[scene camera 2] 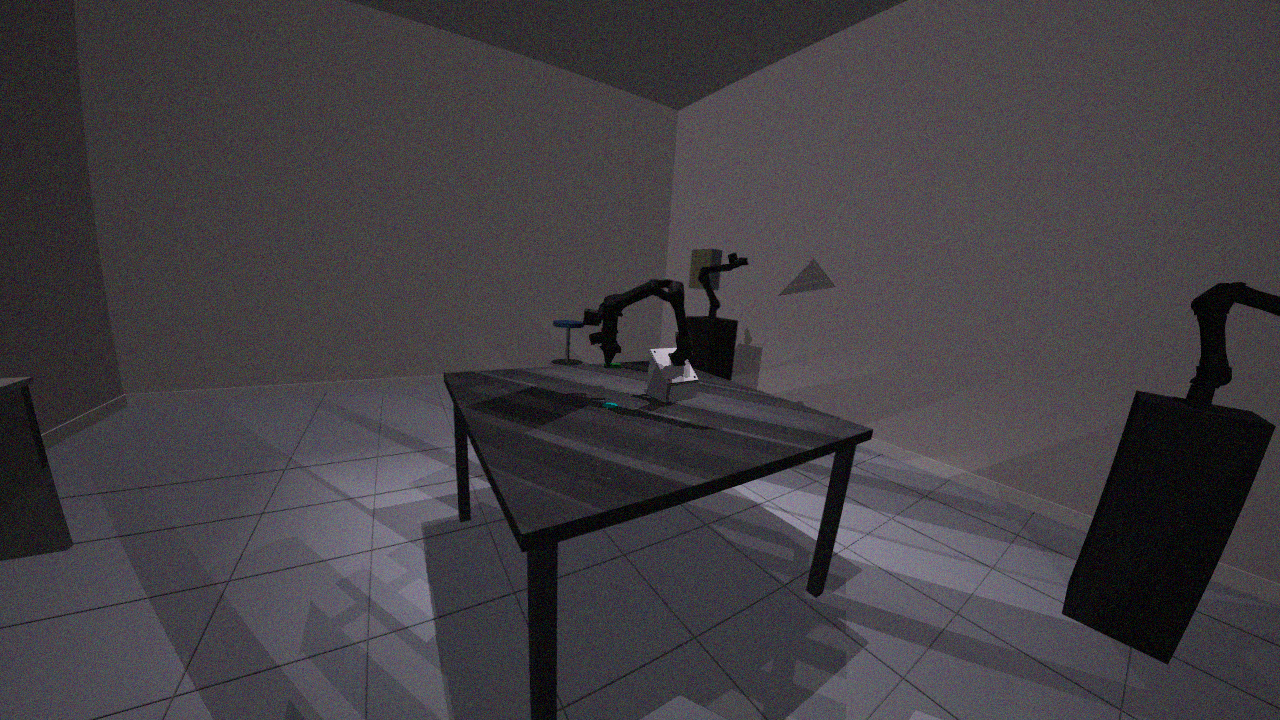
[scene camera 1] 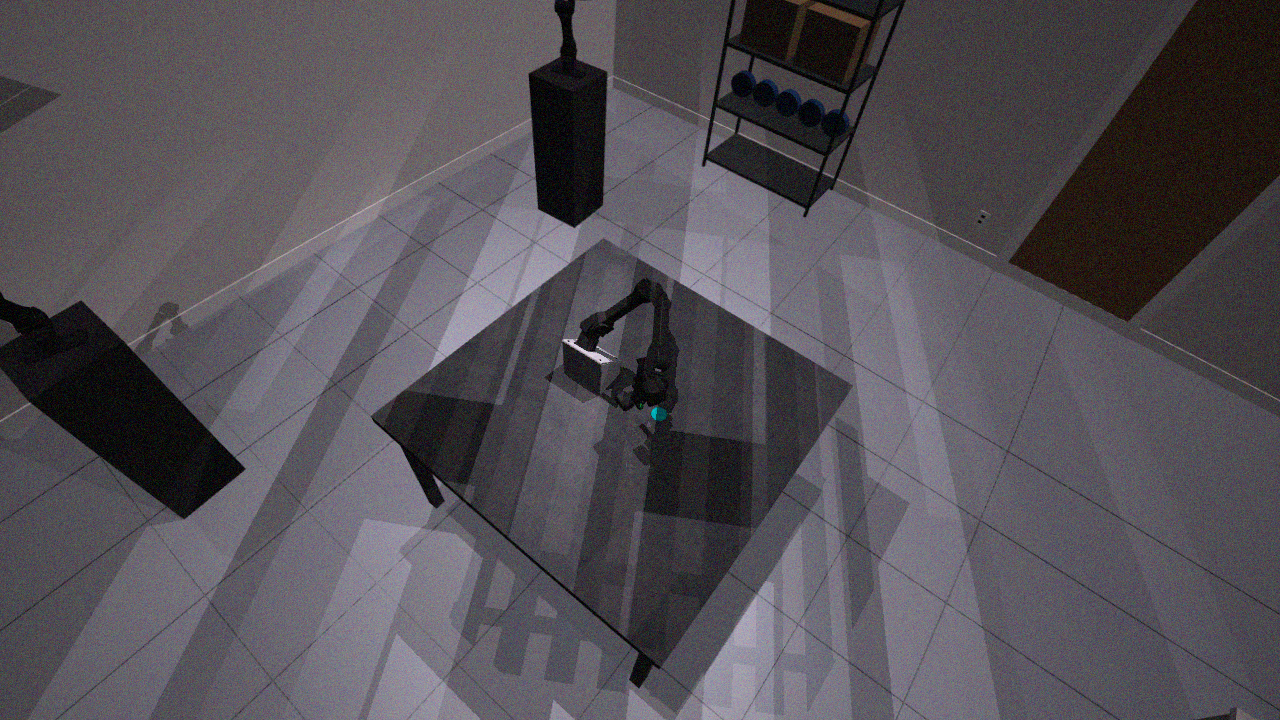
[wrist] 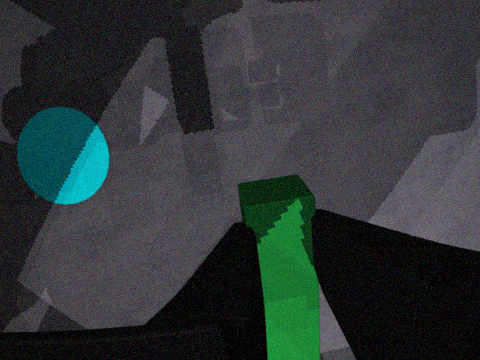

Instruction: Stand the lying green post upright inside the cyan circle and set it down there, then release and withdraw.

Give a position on a green post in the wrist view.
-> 280,210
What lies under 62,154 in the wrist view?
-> A cyan circle.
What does my gripper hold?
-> A green post.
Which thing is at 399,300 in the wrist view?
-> My gripper.
